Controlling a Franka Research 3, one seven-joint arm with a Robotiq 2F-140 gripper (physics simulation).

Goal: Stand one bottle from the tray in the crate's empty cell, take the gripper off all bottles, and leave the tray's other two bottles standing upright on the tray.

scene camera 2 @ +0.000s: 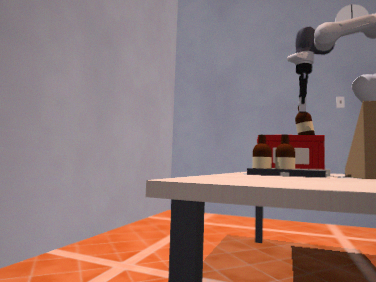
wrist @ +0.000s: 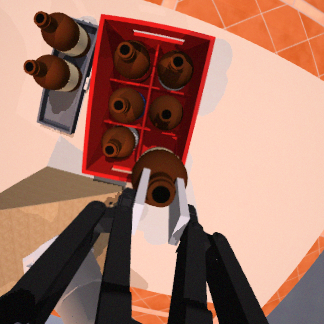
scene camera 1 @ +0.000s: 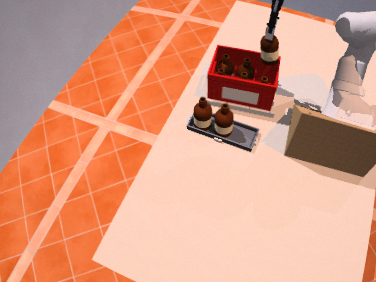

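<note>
My gripper point(scene camera 1: 270, 35) point(scene camera 2: 302, 107) point(wrist: 159, 184) is shut on the neck of a brown bottle point(scene camera 1: 269, 50) point(scene camera 2: 304, 123) point(wrist: 160, 167). The bottle tilts slightly in scene camera 2, at the height of the crate's top, over the corner with the empty cell; its base is partly hidden. The red crate point(scene camera 1: 241, 95) point(scene camera 2: 318, 151) point(wrist: 93, 125) holds several brown bottles in its other cells. Two bottles point(scene camera 1: 202, 114) point(scene camera 2: 285, 152) point(wrist: 56, 73) stand upright side by side on the dark tray point(scene camera 1: 254, 141) point(scene camera 2: 310, 173) point(wrist: 57, 125), whose third place holds no bottle.
The tray lies close beside the crate on the table point(scene camera 1: 200, 200) point(scene camera 2: 200, 189). A brown wooden block point(scene camera 1: 330, 142) point(scene camera 2: 367, 140) point(wrist: 45, 215) stands beside them, near the arm's base. The crate's red walls and the standing bottles' necks rise close to the held bottle.
</note>
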